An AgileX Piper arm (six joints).
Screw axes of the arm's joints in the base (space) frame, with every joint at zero. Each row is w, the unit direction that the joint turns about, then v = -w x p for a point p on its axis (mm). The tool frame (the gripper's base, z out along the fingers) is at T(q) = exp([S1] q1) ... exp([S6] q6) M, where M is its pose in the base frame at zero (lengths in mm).
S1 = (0, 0, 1, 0.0, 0.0, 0.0)
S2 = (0, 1, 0, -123.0, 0.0, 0.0)
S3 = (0, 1, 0, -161.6, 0.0, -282.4)
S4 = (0.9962, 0, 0.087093, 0.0, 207.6, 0.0)
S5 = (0, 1, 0, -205.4, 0.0, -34.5)
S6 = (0.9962, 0, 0.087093, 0.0, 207.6, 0.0)
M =
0.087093 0 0.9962 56.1
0 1 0 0.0
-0.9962 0 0.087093 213.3
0 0 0 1
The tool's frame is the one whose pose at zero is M.
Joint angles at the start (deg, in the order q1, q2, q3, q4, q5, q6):
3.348, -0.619, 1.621, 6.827, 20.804, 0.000
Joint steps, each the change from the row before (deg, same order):
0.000, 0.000, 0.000, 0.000, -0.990, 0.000
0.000, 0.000, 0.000, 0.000, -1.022, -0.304
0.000, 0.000, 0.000, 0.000, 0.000, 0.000
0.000, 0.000, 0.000, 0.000, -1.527, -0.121
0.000, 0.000, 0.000, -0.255, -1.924, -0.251
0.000, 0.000, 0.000, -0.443, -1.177, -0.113
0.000, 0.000, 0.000, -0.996, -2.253, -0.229
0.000, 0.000, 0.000, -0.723, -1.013, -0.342
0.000, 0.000, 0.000, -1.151, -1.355, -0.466
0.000, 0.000, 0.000, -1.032, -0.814, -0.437
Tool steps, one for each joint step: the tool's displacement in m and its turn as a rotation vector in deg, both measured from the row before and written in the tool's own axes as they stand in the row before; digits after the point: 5 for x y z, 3 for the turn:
-0.00157, 0.00000, -0.00001, 0.000, -0.990, 0.000
-0.00162, 0.00000, -0.00001, 0.003, -1.022, -0.304
0.00000, 0.00000, 0.00000, 0.000, 0.000, 0.000
-0.00242, -0.00001, -0.00003, 0.010, -1.527, -0.121
-0.00305, -0.00013, -0.00005, 0.090, -1.923, -0.496
-0.00187, -0.00019, -0.00002, 0.128, -1.175, -0.541
-0.00357, -0.00038, -0.00007, 0.260, -2.249, -1.199
-0.00161, -0.00025, -0.00001, 0.164, -1.010, -1.051
-0.00215, -0.00035, -0.00003, 0.242, -1.349, -1.599
-0.00129, -0.00029, -0.00001, 0.193, -0.808, -1.456

